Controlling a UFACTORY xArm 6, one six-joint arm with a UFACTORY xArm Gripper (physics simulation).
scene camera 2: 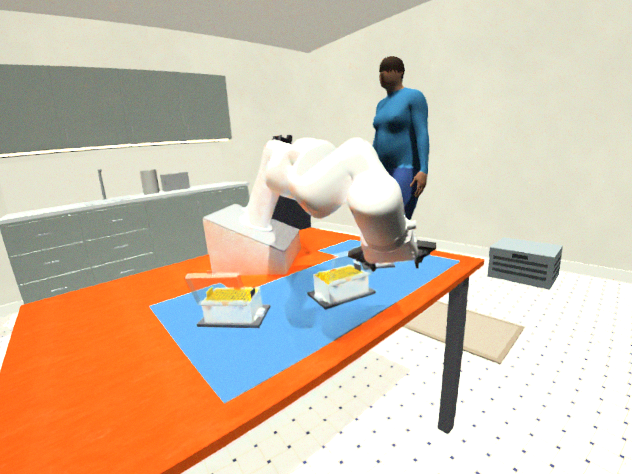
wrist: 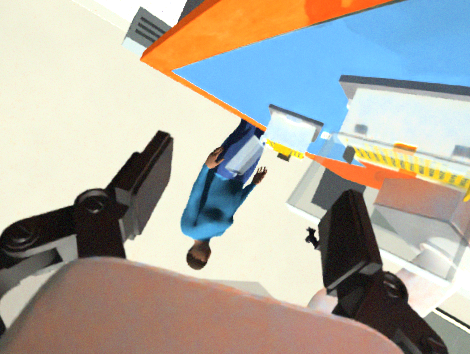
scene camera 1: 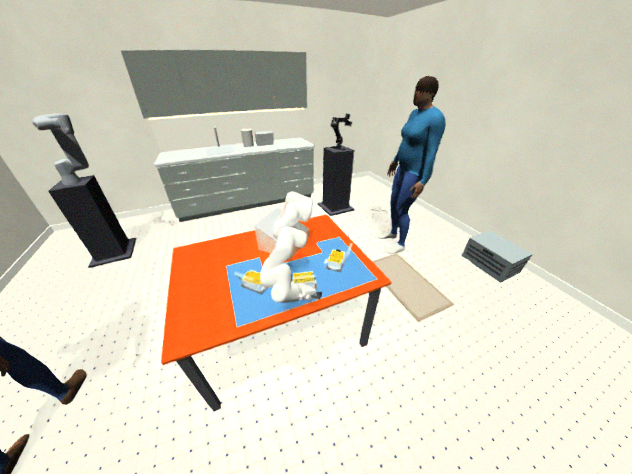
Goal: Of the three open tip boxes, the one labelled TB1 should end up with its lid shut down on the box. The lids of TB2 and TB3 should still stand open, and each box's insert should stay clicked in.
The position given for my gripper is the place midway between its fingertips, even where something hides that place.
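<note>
My gripper (scene camera 2: pixel 395 263), (wrist: pixel 253 182). Clear lid (wrist: pixel 253 149). A clear lid (scene camera 2: pixel 208 289). Another clear lid (scene camera 2: pixel 343 269).
</note>
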